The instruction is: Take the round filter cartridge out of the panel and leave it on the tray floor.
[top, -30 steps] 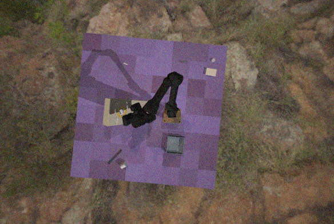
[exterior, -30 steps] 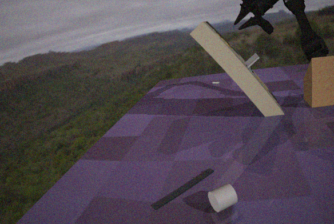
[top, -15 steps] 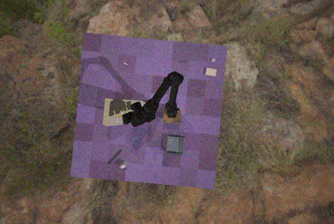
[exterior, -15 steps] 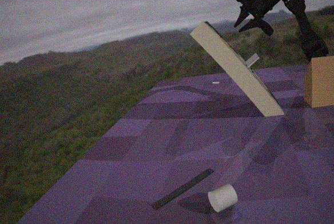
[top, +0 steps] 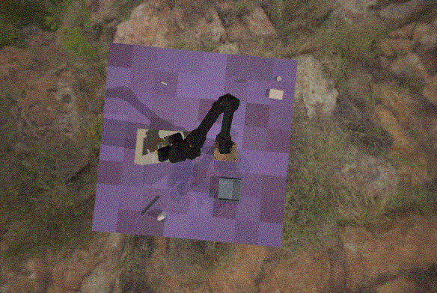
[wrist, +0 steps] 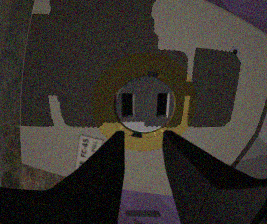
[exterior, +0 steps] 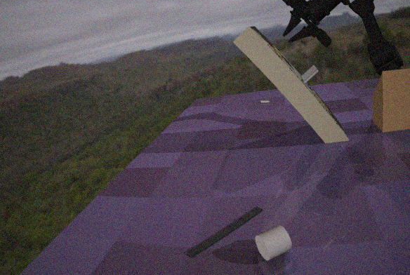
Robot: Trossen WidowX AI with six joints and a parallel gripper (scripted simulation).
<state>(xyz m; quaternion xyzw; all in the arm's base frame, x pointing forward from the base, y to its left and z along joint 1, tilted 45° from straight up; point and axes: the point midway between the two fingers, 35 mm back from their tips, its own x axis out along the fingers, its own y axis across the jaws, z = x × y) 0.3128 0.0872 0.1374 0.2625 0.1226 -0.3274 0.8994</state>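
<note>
Now: gripper tip 5 cm short of the round white filter cartridge, 4 cm above it and 1 cm to the left of it. The rest, counted from my gripper tip: tan service panel (11 cm below); then beige card (69 cm behind, 32 cm to the right, 29 cm below); then grey tray (35 cm behind, 33 cm to the left, 28 cm below).
</note>
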